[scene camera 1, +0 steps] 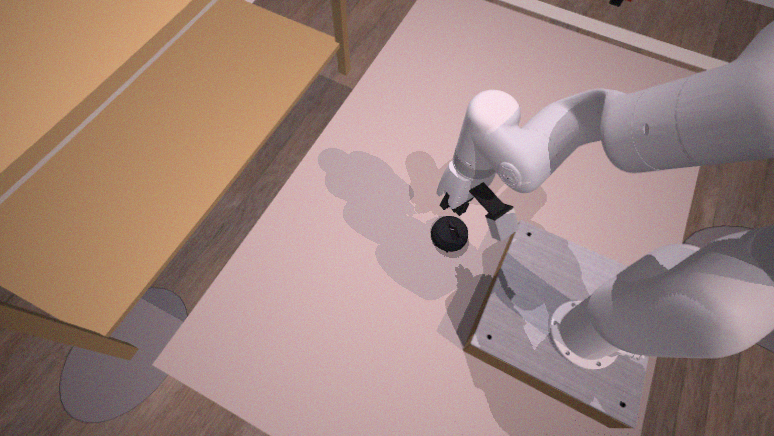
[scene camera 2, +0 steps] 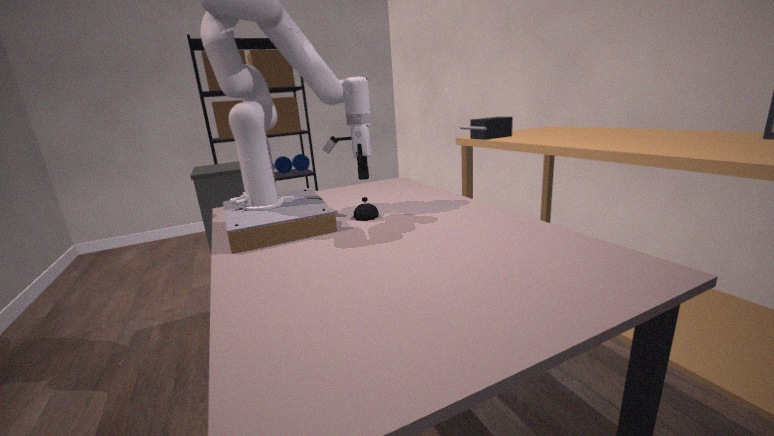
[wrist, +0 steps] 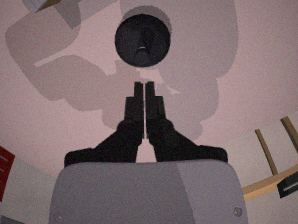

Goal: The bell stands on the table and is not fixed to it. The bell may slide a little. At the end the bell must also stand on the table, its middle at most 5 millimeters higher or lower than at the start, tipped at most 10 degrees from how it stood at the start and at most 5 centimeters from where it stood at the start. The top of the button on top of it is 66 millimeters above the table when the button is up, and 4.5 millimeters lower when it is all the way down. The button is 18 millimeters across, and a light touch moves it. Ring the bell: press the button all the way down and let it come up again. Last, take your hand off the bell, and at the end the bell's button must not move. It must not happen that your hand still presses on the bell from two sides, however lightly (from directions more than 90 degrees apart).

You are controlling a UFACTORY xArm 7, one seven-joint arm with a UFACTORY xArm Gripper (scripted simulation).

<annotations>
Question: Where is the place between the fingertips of my gripper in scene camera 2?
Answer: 364,179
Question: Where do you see a black dome bell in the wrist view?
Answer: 138,31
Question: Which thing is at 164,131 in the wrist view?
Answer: My gripper.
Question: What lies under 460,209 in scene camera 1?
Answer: My gripper.
</annotations>
